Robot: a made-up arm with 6 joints.
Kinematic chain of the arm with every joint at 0, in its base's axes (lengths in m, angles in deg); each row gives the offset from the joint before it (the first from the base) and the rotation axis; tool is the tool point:
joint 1: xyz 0 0 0.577 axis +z
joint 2: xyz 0 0 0 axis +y
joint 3: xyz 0 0 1.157 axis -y
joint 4: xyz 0 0 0 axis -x
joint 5: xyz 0.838 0 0 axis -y
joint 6: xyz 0 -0.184 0 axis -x
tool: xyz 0 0 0
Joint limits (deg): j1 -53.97..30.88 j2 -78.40..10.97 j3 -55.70..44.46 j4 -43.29..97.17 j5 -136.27..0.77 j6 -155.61..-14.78
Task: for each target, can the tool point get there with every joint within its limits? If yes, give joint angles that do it. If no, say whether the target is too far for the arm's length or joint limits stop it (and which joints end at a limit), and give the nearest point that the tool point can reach.
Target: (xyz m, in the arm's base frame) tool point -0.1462 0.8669 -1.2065
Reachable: no: joint limits stop it (at a limit: joint 1, joint 2, joint 3, joint 4) | nearest point 0.4431 0.1089 0.8934 | short by 2.309 m
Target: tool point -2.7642 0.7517 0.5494
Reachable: no: too far | nearest point -1.6815 0.4573 1.4137 | short by 1.416 m
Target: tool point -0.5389 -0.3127 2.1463
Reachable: yes | joints 24.16 -49.35 11.47 69.40 -50.14 -43.40
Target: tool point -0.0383 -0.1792 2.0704
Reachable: yes | joints 12.54 -36.99 10.90 -25.12 -53.73 -50.57
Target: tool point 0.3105 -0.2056 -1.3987
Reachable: no: joint limits stop it (at a limit: joint 2, joint 3, joint 4) | nearest point 0.3804 -0.2519 0.8934 | short by 2.294 m
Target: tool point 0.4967 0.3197 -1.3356
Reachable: no: joint limits stop it (at a limit: joint 1, joint 2, joint 3, joint 4) | nearest point 0.4431 0.1089 0.8934 | short by 2.240 m
